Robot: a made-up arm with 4 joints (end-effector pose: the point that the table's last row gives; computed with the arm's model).
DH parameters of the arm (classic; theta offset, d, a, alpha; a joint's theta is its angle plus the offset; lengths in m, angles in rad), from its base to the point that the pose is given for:
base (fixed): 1.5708 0.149 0 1.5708
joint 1: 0.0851 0 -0.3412 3.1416
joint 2: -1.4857 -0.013 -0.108 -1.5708
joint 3: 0.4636 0 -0.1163 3.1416
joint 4: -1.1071 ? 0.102 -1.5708
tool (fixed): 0 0.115 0 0
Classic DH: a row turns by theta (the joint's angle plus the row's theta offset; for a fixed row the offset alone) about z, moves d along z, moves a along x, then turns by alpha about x.
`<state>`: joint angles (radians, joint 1 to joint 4).
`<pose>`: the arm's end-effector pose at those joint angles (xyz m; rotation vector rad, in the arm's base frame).
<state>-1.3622 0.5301 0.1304 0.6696</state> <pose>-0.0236 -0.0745 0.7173 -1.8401 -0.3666 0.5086</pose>
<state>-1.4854 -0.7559 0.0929 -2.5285</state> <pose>-0.0798 -0.4727 0.3769 -0.2511 2.4704 -0.9433</pose>
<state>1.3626 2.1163 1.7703 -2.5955</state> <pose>-0.2215 -0.2007 -0.0125 -0.5038 -1.8135 0.7177</pose>
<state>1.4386 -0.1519 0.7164 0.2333</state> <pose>0.0492 0.0864 -0.4268 1.5566 0.3759 0.3834</pose>
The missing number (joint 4, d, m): 0.237
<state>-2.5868 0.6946 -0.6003 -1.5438</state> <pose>0.1818 0.5416 0.5557 2.6862 0.0959 1.3703</pose>
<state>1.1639 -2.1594 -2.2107 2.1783</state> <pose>0.2041 0.0853 0.0854 -1.7682 0.2239 -2.4572</pose>
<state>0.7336 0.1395 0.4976 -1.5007</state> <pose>-0.0200 -0.2531 -0.4939 0.3801 1.9302 0.5909</pose>
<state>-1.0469 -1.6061 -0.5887 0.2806</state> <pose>0.0055 -0.3583 0.2427 0.5232 -0.8460 -0.2429</pose>
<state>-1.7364 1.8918 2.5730 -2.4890</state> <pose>-0.0723 0.1701 0.2520 2.2259 -0.3867 -1.5578</pose>
